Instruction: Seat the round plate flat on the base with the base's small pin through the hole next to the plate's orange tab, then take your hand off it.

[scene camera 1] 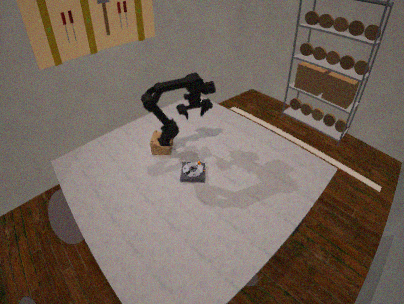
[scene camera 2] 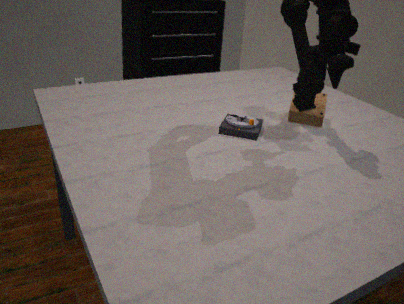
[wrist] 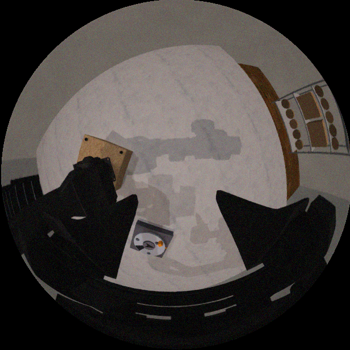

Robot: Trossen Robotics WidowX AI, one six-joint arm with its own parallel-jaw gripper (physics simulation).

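The round, light grey plate lies on the dark square base and looks roughly flat. Its orange tab stands near one edge of the base. The small pin and the hole beside the tab are too small to make out, so I cannot tell whether the pin is through. My gripper is open and empty, high above the table and well away from the plate. In scene camera 2 the gripper is partly hidden by the arm.
The arm stands on a wooden block close to the base. Both rest on the pale table, where the arm casts shadows. A shelf rack stands beyond the table, and a tool board hangs on the wall.
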